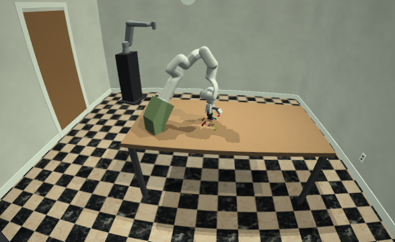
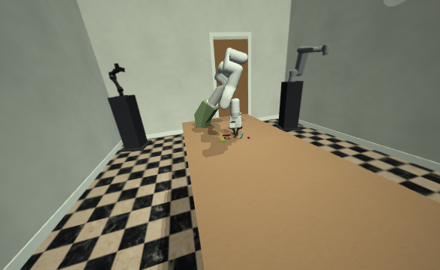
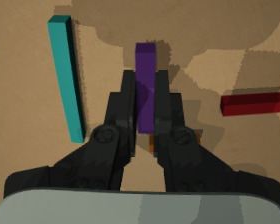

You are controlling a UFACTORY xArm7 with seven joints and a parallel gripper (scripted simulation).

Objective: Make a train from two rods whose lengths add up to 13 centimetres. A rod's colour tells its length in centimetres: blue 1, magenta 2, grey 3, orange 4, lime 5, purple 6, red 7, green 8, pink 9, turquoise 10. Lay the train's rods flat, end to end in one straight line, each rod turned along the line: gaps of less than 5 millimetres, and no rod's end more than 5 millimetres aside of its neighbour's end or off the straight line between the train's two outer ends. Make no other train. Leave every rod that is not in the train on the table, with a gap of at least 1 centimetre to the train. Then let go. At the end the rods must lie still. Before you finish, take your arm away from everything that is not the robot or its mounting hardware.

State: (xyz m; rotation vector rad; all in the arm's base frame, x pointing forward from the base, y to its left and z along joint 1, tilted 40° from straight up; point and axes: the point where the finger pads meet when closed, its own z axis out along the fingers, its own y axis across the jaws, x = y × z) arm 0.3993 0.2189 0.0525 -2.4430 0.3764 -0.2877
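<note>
The turquoise rod lies 50 mm to the left of my hand and 30 mm below it. From my hand the other things lie so: red rod 30 mm behind, 80 mm to the right, 30 mm below; then orange rod 60 mm behind, 10 mm to the right, 30 mm below; then purple rod 20 mm below.
</note>
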